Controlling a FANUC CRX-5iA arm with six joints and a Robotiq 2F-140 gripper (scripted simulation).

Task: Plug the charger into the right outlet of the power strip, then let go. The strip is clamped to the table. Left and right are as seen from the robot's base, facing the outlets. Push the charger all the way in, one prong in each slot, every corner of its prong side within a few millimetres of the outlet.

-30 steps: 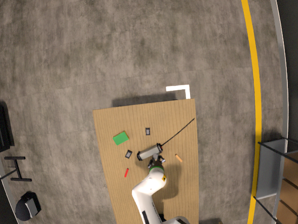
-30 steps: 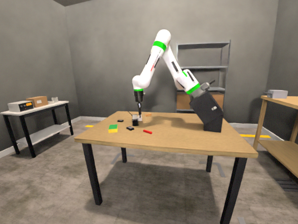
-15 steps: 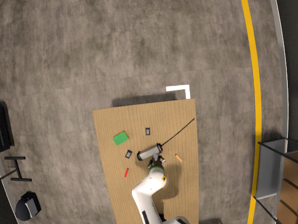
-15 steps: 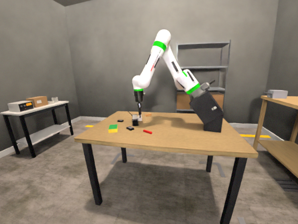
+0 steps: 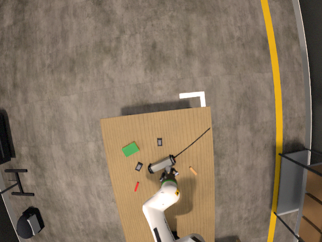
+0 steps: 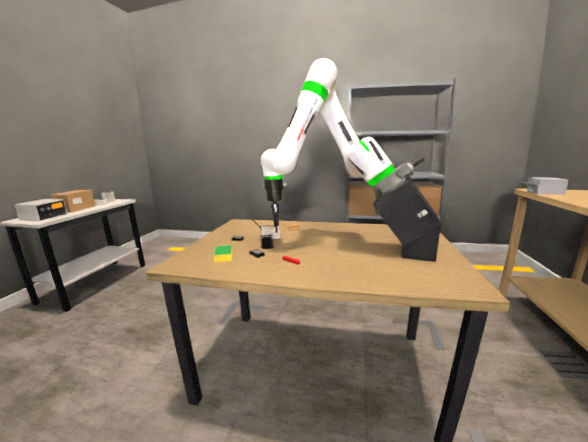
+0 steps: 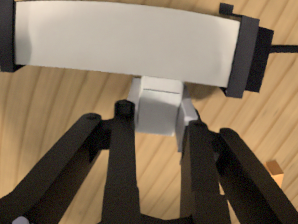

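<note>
Now: hand 10 mm short of the charger and 10 mm above it.
</note>
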